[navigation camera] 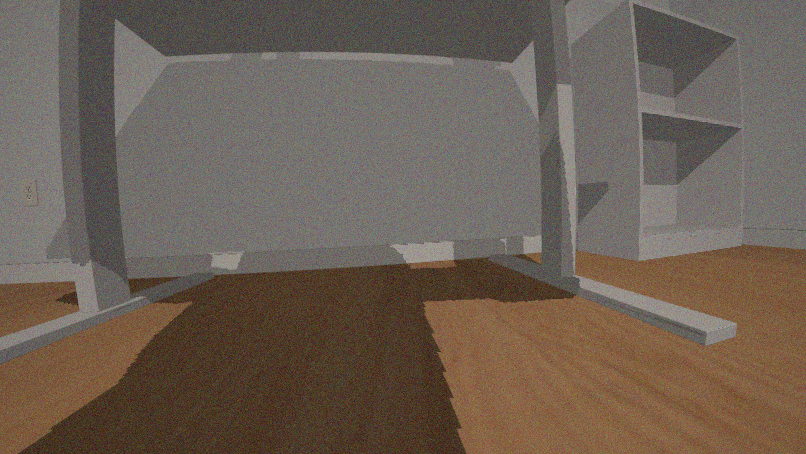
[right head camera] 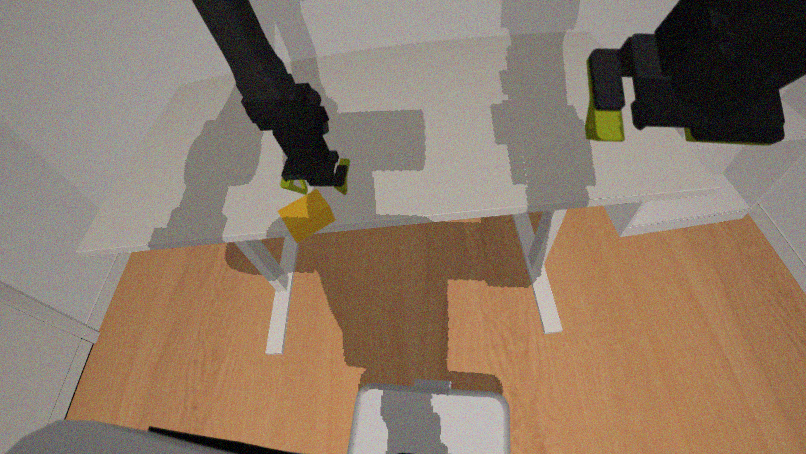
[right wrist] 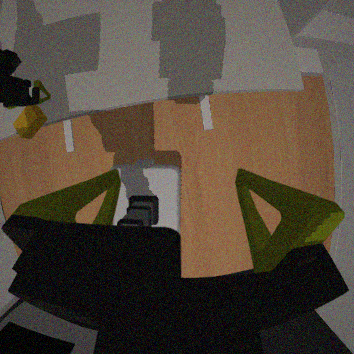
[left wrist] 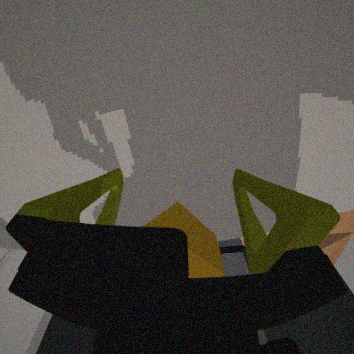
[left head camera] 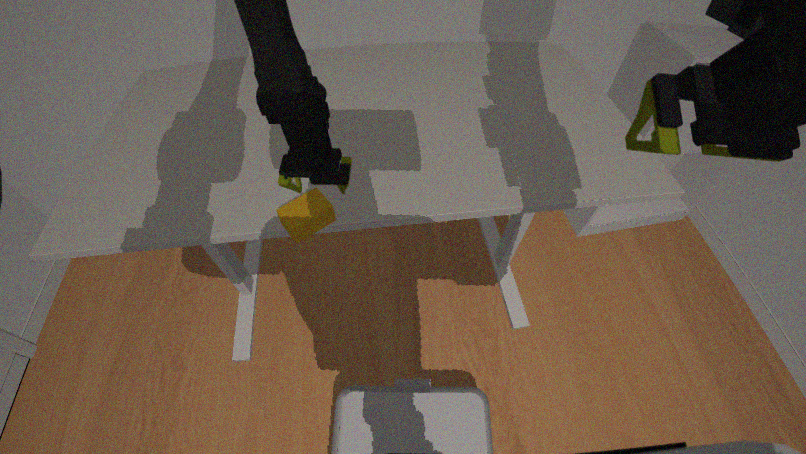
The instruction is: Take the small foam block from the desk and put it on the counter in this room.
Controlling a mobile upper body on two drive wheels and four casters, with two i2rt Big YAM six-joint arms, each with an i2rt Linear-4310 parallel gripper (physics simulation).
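Frame: origin at the left arm's base, x back, y right, z up, level; metres.
Seen in the pictures: left gripper, fingertip midpoint: (right head camera: 325,192) (right wrist: 38,97) (left wrist: 177,175) (left head camera: 322,191); right gripper, fingertip midpoint: (right head camera: 637,133) (right wrist: 177,174) (left head camera: 665,145).
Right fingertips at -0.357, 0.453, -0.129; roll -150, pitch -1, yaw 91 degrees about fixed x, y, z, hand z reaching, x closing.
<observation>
A point is followed by its place in that frame, as x, y, z.
The small foam block (left head camera: 306,214) @[-0.475, -0.001, -0.415] (right head camera: 306,216) @[-0.472, 0.005, -0.415] (left wrist: 200,242) @[-0.522, 0.025, -0.430] (right wrist: 30,121) @[-0.484, 0.019, -0.415] is yellow-orange and sits at the near edge of the white desk (left head camera: 451,194) @[-0.571, 0.277, -0.460] (right head camera: 451,191) @[-0.577, 0.275, -0.460] (right wrist: 255,65) @[-0.659, 0.692, -0.460]. My left gripper (left head camera: 316,186) @[-0.570, 0.007, -0.457] (right head camera: 318,186) @[-0.570, 0.007, -0.457] (left wrist: 177,175) @[-0.570, 0.007, -0.457] is open, with its fingers on the desk side of the block. In the left wrist view the block lies low between the fingers, partly hidden by the gripper body. My right gripper (left head camera: 690,149) (right head camera: 654,138) @[-0.357, 0.453, -0.129] (right wrist: 177,174) @[-0.357, 0.453, -0.129] is open and empty, off to the right. I cannot identify the counter in these views.
A white shelf unit (navigation camera: 606,169) @[-1.267, 1.126, -1.021] stands on the floor right of the desk. The desk's legs (navigation camera: 101,169) @[-0.788, -0.532, -1.038] (navigation camera: 555,169) @[-0.941, 0.652, -1.075] end in long feet (left head camera: 242,332) (right head camera: 552,315) on the wooden floor (left head camera: 648,338) @[-0.545, 1.373, -1.410]. A wall stands behind the desk.
</observation>
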